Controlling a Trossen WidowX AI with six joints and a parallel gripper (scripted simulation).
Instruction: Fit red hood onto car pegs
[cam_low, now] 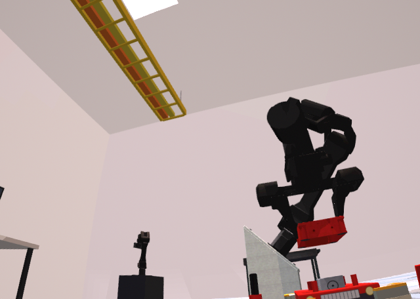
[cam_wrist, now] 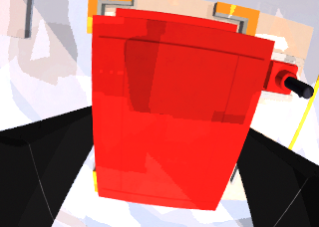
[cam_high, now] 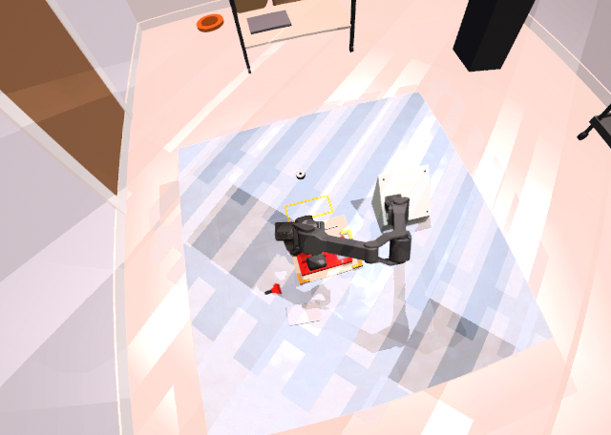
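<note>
My gripper tip is now 1 cm to the right of the grey engine block and 9 cm above it. From my gripper tip the other things lie so: red hood: 1 cm above; jig: 4 cm behind, 2 cm to the right, 10 cm below.
</note>
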